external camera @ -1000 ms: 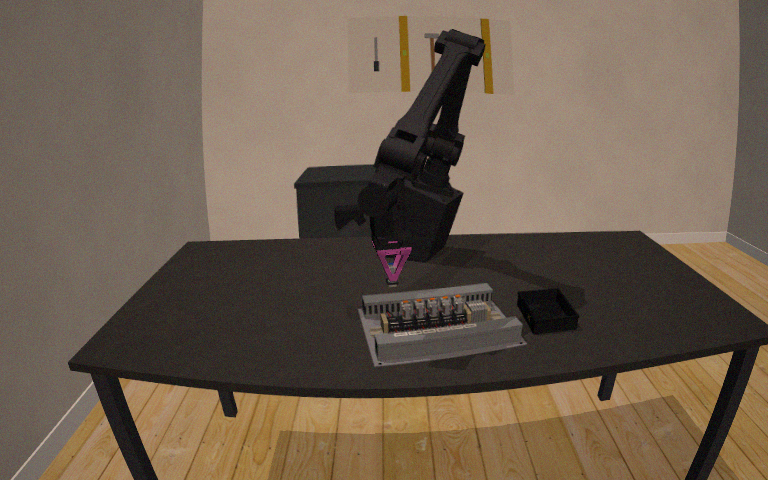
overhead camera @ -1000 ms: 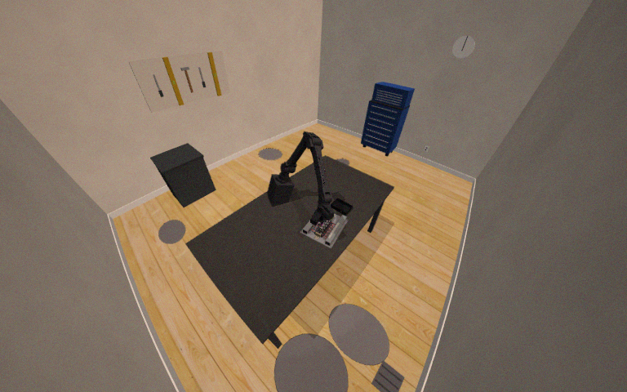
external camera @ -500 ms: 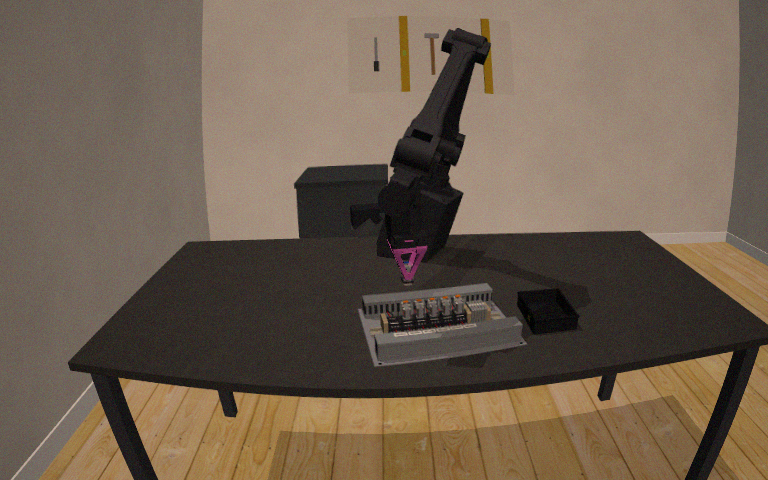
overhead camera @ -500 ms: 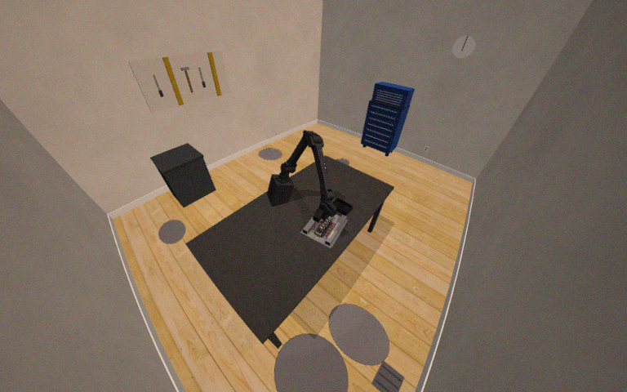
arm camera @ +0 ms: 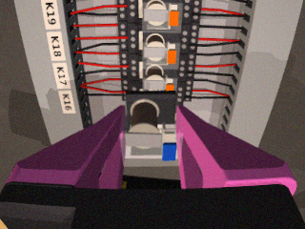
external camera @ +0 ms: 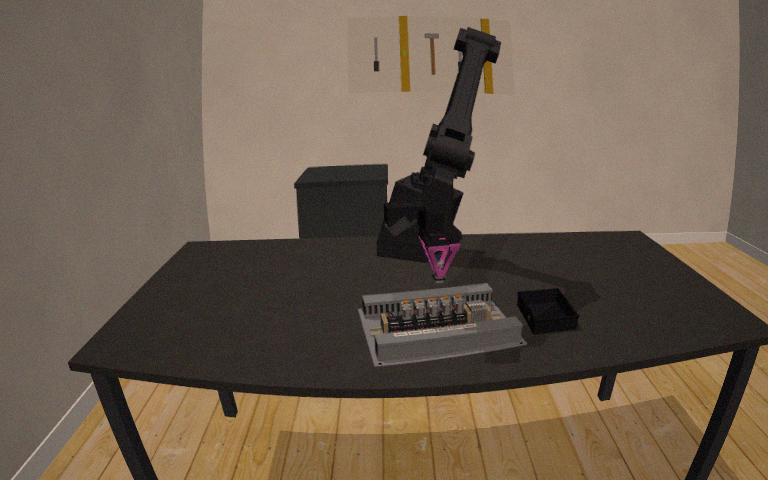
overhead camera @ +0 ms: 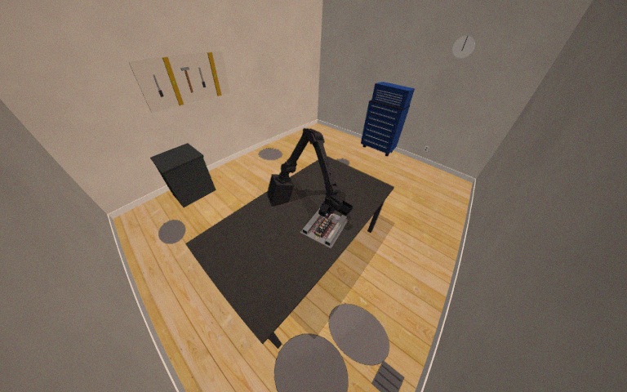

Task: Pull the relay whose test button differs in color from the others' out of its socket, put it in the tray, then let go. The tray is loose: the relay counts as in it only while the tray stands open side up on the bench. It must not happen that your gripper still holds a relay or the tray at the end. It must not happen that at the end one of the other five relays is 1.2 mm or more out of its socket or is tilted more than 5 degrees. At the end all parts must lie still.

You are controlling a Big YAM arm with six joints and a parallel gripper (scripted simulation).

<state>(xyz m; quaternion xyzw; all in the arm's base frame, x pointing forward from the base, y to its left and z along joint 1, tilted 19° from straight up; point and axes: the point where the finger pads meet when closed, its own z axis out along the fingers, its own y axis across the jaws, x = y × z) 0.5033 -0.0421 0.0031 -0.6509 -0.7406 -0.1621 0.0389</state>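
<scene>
Now: hand 2 cm past the black tray, 26 cm to the right of it and 12 cm above it. Round my hand: relay right at my hand.
</scene>
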